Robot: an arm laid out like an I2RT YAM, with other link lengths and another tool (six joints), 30 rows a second.
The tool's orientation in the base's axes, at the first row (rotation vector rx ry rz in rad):
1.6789, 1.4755, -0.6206
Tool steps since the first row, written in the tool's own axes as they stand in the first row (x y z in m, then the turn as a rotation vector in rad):
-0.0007, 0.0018, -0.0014, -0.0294, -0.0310, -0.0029
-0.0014, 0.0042, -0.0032, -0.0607, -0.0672, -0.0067
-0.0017, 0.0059, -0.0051, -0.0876, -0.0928, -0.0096
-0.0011, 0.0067, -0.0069, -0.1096, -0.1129, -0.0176
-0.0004, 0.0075, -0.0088, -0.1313, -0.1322, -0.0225
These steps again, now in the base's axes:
0.0014, 0.0007, 0.0018, -0.0363, -0.0146, 0.0173
0.0033, 0.0018, 0.0039, -0.0782, -0.0296, 0.0354
0.0047, 0.0032, 0.0056, -0.1088, -0.0427, 0.0521
0.0053, 0.0050, 0.0064, -0.1338, -0.0489, 0.0690
0.0060, 0.0069, 0.0071, -0.1576, -0.0574, 0.0842

